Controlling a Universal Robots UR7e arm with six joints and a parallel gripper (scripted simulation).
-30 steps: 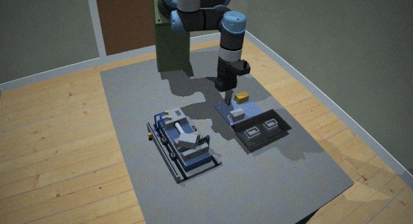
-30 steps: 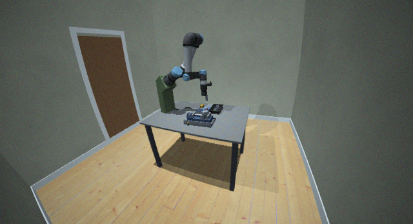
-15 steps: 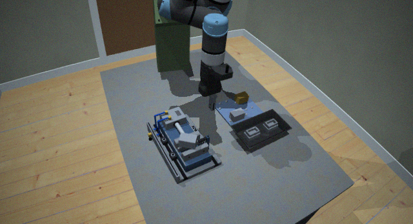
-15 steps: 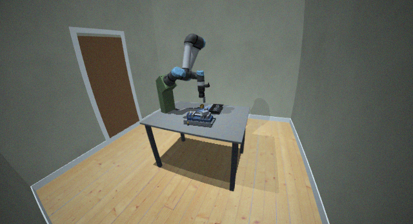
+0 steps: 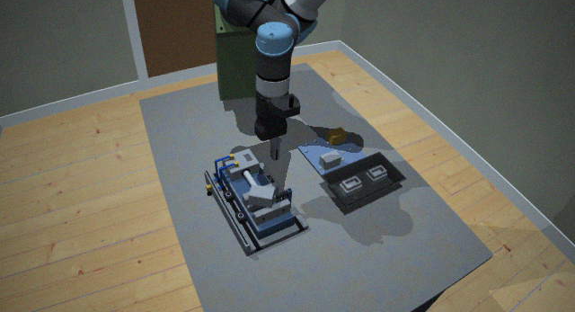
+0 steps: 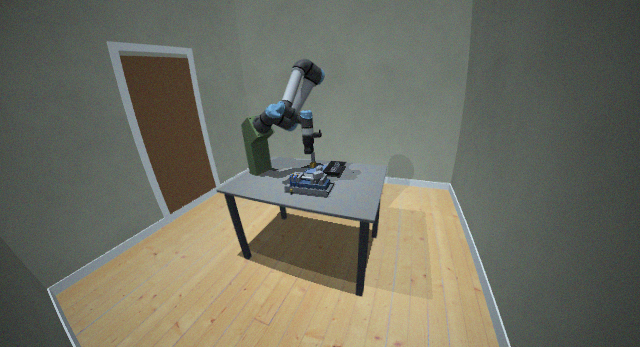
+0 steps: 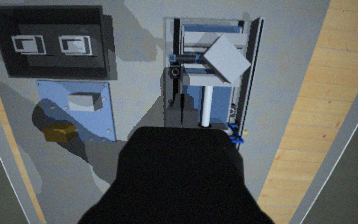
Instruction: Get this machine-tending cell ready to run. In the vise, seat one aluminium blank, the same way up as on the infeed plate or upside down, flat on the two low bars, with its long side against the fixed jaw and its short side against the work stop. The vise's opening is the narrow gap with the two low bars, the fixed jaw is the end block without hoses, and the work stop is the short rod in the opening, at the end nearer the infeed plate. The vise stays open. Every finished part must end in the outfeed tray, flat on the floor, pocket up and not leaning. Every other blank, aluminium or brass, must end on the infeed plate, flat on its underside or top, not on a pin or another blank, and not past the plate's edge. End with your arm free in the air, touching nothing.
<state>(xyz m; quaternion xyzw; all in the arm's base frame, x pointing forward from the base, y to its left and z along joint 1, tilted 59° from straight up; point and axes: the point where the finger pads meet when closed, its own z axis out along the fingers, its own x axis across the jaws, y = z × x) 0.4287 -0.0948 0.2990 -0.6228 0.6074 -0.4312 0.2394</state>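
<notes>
Right now the vise is 2 cm behind my hand, 5 cm to the right of it and 16 cm below it. From my hand the other things lie so: brass blank 7 cm behind, 34 cm to the left, 17 cm below.
</notes>
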